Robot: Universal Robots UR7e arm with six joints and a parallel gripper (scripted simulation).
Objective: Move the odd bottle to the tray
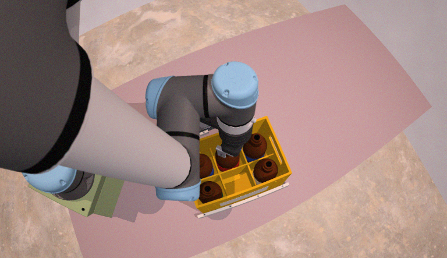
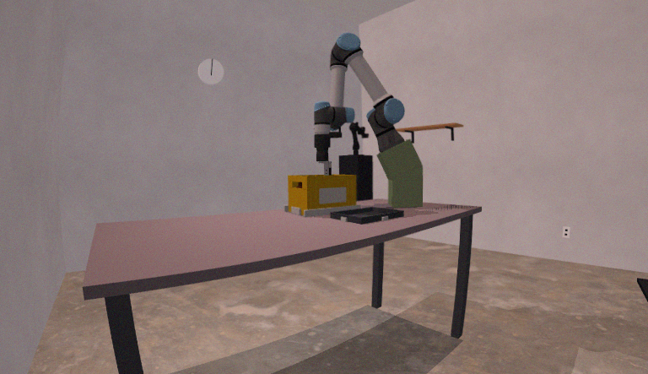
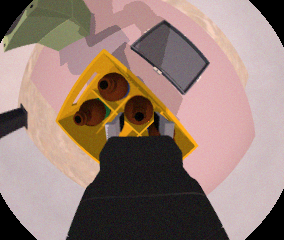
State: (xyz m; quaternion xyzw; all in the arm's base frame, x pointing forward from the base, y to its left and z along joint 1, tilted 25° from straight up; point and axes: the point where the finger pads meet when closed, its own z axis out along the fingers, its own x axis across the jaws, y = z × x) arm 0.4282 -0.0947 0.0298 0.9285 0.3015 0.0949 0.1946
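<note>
My hand is 10 mm past the crate, 50 mm to the left of it and 110 mm above it. From my hand the other things lie so: glass bottle: 70 mm ahead, 100 mm to the right, 110 mm below; then dark tray: 230 mm to the left, 180 mm below.
</note>
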